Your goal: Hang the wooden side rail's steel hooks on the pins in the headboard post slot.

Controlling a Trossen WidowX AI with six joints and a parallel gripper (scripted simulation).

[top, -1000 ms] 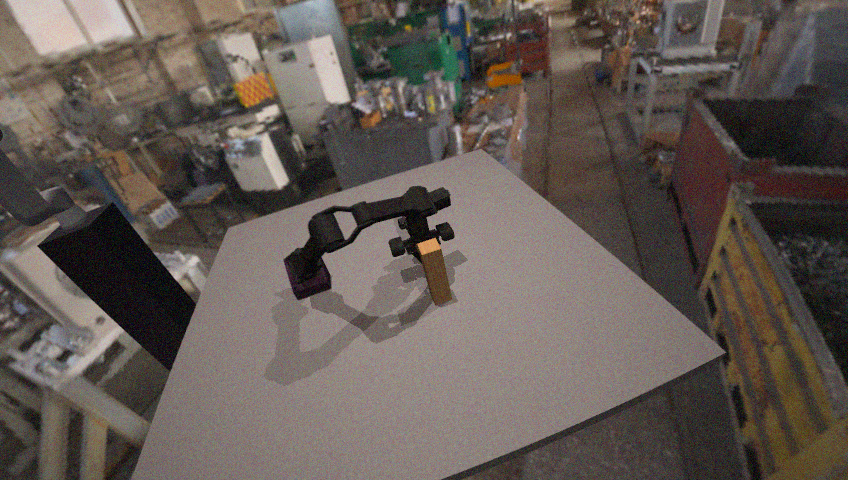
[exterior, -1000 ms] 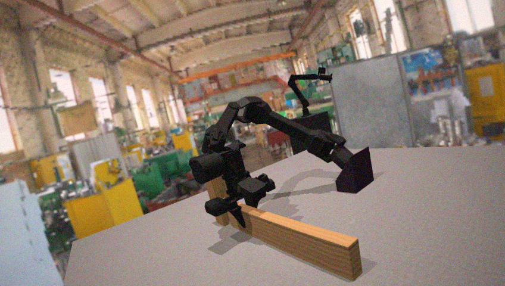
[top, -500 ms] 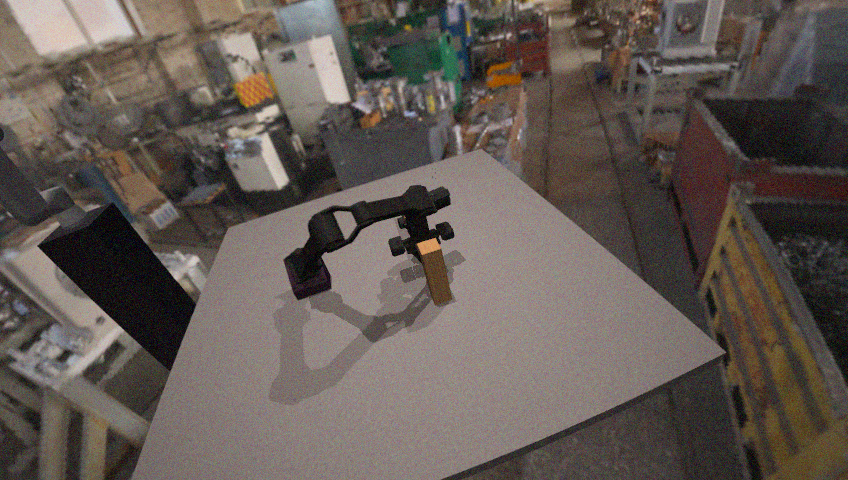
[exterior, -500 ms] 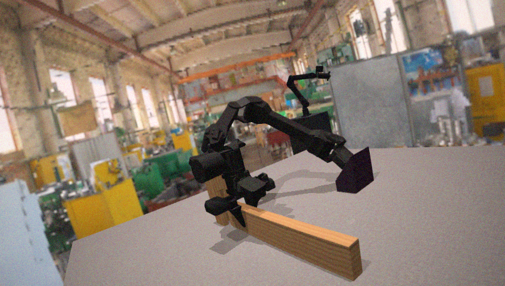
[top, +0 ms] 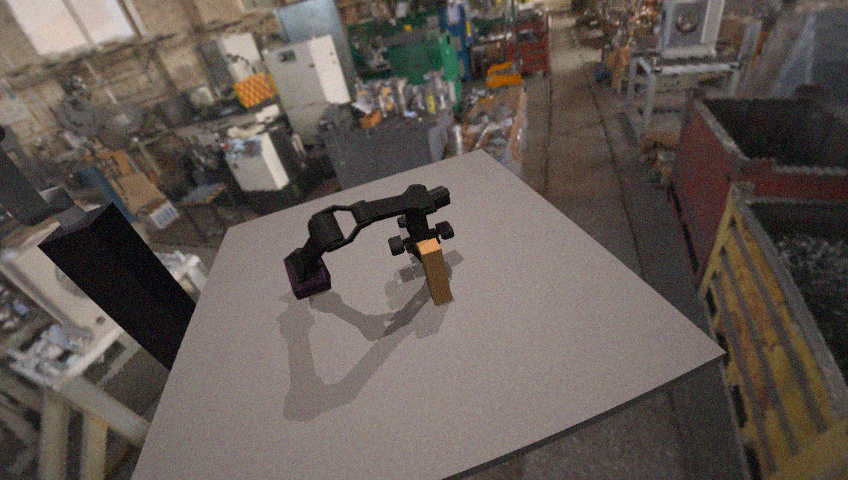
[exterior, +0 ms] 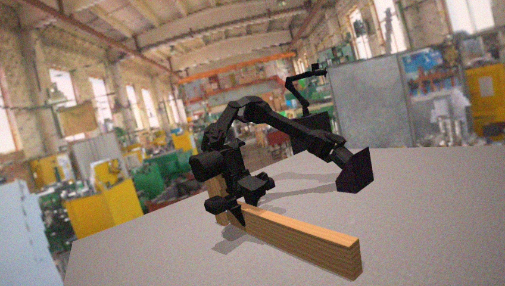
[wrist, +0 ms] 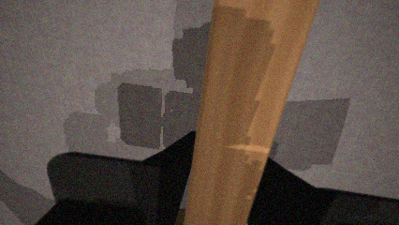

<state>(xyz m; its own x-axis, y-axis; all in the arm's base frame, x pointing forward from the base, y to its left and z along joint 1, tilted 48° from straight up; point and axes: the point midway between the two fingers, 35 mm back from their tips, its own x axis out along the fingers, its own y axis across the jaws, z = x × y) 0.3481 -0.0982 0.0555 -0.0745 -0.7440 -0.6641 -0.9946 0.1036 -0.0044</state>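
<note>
My gripper tip is 10 mm past the wooden headboard post, 140 mm to the left of it and 60 mm below it.
</note>
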